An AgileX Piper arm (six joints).
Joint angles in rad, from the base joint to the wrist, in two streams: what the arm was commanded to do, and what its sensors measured. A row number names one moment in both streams.
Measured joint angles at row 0:
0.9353, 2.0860, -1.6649, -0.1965, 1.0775, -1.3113
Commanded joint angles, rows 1 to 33:
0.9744, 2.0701, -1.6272, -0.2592, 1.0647, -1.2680
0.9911, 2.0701, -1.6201, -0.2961, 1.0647, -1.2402
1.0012, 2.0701, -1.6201, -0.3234, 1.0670, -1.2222
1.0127, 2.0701, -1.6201, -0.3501, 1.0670, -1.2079
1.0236, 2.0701, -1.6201, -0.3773, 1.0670, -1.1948
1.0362, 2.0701, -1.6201, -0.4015, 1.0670, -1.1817
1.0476, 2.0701, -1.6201, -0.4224, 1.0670, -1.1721
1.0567, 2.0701, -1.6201, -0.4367, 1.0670, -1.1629
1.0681, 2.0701, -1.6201, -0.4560, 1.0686, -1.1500
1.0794, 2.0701, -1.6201, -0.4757, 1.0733, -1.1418
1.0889, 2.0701, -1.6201, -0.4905, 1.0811, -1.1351
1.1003, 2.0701, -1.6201, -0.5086, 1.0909, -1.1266
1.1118, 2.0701, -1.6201, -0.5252, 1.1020, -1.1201
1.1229, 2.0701, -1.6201, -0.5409, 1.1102, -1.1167
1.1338, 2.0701, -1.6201, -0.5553, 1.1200, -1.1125
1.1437, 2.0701, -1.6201, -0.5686, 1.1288, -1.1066
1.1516, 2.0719, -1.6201, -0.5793, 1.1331, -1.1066
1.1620, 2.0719, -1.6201, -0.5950, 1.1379, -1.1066
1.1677, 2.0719, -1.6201, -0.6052, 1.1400, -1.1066
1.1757, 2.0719, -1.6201, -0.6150, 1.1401, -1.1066
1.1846, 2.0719, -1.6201, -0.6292, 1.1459, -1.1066
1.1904, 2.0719, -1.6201, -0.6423, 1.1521, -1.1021
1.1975, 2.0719, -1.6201, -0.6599, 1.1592, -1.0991
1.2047, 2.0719, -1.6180, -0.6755, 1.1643, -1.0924
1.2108, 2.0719, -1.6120, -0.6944, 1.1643, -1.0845
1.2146, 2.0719, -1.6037, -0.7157, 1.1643, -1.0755
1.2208, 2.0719, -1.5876, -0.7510, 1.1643, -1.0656
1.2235, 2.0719, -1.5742, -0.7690, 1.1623, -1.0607
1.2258, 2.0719, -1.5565, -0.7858, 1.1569, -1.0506
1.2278, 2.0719, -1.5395, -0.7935, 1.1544, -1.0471
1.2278, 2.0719, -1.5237, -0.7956, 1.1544, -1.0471
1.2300, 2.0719, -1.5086, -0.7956, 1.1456, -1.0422
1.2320, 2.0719, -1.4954, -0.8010, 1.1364, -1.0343
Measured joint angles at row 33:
1.2252, 2.0851, -1.5452, -0.7574, 1.1507, -1.0561
